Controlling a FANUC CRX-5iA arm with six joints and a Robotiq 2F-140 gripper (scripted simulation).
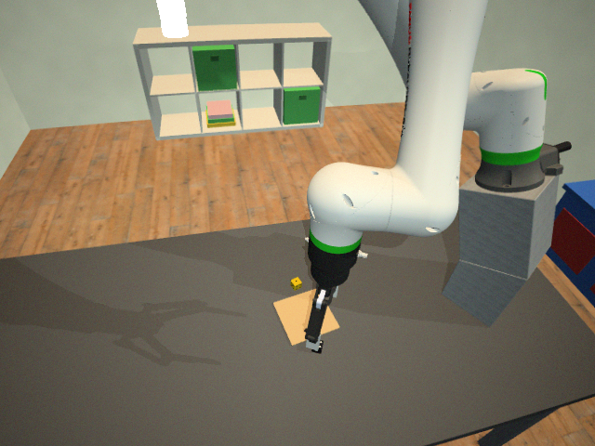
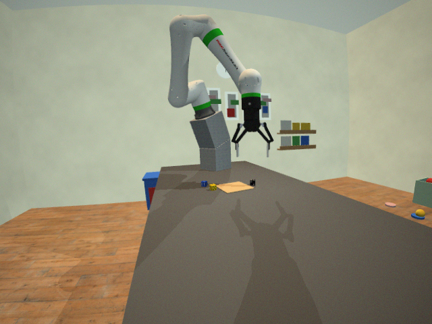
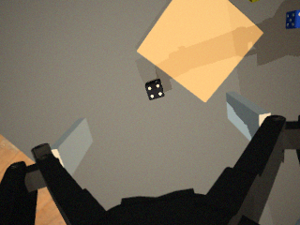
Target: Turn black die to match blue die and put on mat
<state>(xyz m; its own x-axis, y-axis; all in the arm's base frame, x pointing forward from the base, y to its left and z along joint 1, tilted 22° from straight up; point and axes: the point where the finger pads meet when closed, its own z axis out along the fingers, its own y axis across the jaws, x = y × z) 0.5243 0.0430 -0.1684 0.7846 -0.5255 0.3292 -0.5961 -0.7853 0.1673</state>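
The black die lies 14 cm below my hand. Also, from my hand: blue die: 9 cm behind, 23 cm to the right, 14 cm below; yellow die: 1 cm behind, 20 cm to the right, 14 cm below; tan mat: 10 cm to the right, 15 cm below.
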